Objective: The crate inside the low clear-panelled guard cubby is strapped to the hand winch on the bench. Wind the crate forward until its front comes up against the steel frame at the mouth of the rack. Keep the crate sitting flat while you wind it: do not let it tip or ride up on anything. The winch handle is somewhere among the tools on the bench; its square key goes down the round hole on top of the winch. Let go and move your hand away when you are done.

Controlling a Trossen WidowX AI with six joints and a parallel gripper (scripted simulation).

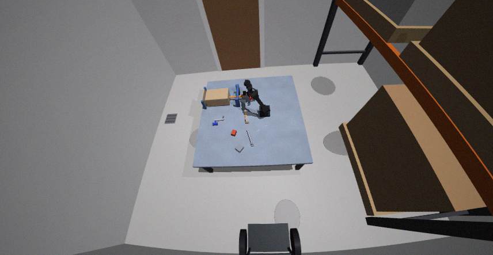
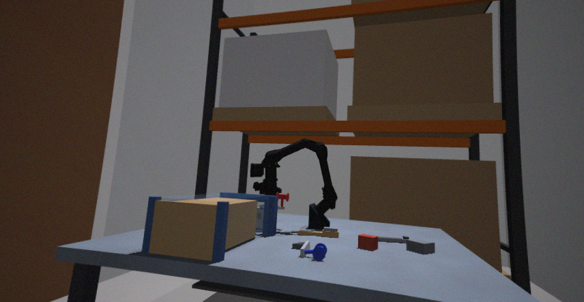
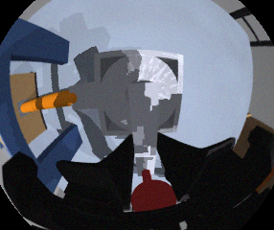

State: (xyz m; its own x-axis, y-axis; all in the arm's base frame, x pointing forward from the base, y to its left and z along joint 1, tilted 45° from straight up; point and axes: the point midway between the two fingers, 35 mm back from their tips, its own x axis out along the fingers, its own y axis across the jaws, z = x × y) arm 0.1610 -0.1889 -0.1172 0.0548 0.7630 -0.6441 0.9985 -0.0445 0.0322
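The winch handle is 20 mm to the left of my gripper tip and 20 mm above it. Round my gripper tip: blue frame: 160 mm ahead, 60 mm to the right, 20 mm above; red knob: 50 mm to the left, 50 mm above; grey winch: 60 mm to the right, 60 mm below, 20 mm behind.
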